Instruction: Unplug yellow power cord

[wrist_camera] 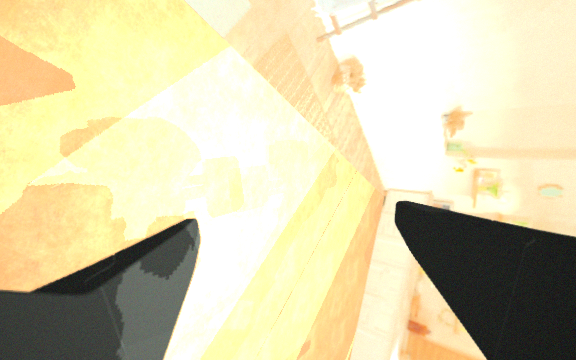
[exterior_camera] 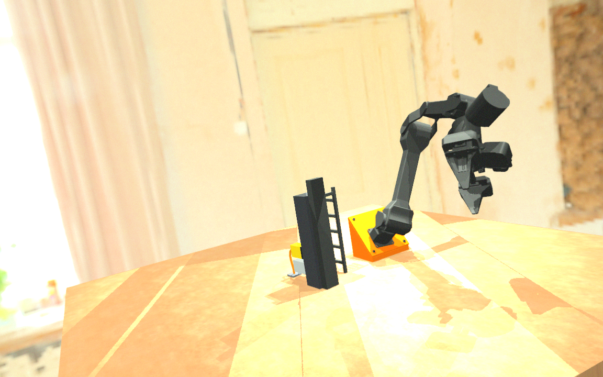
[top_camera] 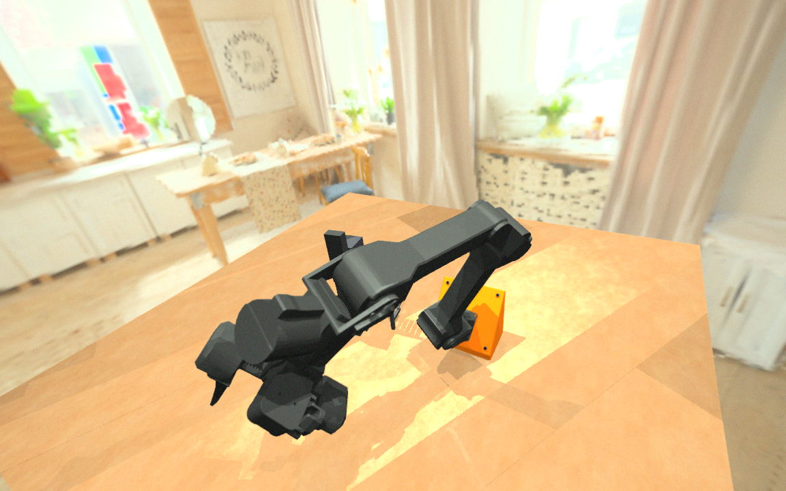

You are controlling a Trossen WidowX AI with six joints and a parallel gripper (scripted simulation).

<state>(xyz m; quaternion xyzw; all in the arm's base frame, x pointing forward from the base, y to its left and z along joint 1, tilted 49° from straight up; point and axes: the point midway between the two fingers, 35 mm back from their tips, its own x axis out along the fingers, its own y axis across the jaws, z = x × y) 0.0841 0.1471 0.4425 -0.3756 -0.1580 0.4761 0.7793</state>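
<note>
The yellow plug is 160 mm ahead of my gripper tip, 440 mm to the right of it and 130 mm below it.
</note>
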